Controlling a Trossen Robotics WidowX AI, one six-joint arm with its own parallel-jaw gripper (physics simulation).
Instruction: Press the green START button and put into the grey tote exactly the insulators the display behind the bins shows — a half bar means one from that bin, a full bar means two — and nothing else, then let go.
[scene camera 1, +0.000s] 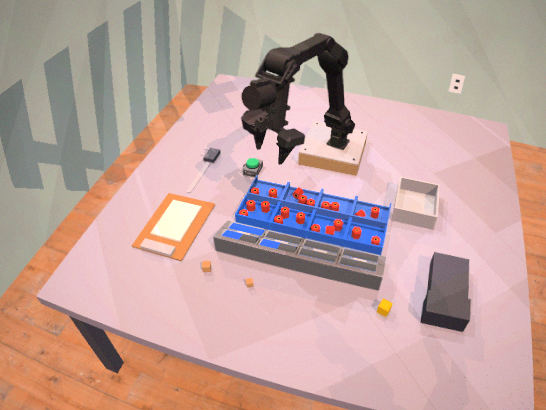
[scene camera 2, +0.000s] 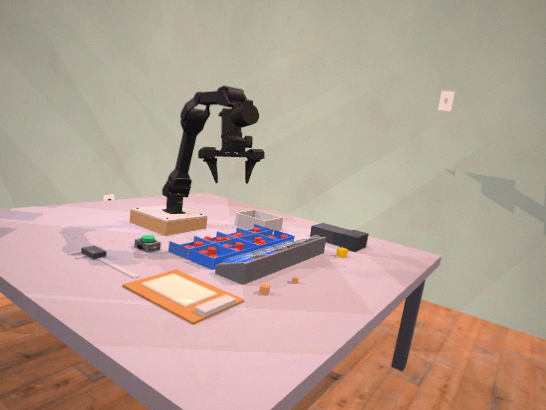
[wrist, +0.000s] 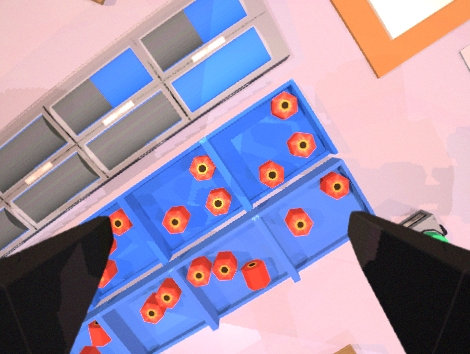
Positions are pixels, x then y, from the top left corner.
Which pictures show my gripper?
Scene camera 1, scene camera 2 and the wrist view: all of them.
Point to my gripper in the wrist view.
232, 225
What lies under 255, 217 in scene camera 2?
A grey tote.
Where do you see my gripper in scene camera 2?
232, 183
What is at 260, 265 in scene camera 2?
A grey display bar.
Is my gripper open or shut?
Open.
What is my gripper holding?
Nothing.
